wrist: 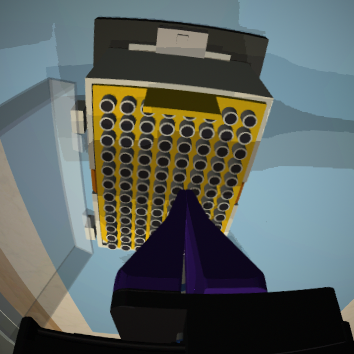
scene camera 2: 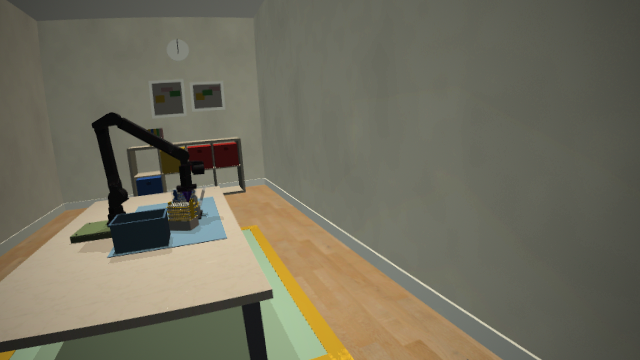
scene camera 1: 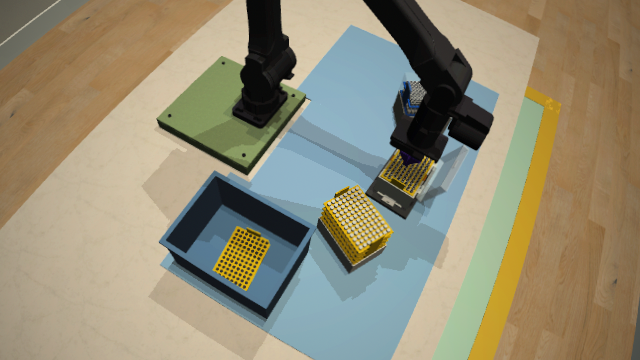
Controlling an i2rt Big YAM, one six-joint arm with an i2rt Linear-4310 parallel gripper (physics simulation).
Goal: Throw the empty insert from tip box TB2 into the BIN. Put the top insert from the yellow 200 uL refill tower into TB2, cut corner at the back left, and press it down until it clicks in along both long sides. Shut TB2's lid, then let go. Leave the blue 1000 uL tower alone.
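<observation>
My gripper (scene camera 1: 410, 163) (wrist: 184, 197) is shut and empty, its purple fingertips over the tipped yellow insert (scene camera 1: 404, 172) (wrist: 154, 155) in tip box TB2 (scene camera 1: 393, 188) (wrist: 172, 67). In the wrist view the insert lies inside the box rim, with small orange pieces at both long sides; whether it is clicked in, or the fingertips touch it, I cannot tell. TB2's clear lid (scene camera 1: 451, 170) (wrist: 64, 150) stands open at one long side. The empty yellow insert (scene camera 1: 242, 257) lies in the BIN (scene camera 1: 287, 287) (scene camera 2: 140, 233). The yellow refill tower (scene camera 1: 356, 220) (scene camera 2: 182, 212) stands between BIN and TB2.
The blue tower (scene camera 1: 415, 97) stands behind TB2, partly hidden by the arm in scene camera 1. The arm's base stands on a green board (scene camera 1: 200, 105) (scene camera 2: 90, 231). A blue mat (scene camera 1: 345, 80) lies under the boxes.
</observation>
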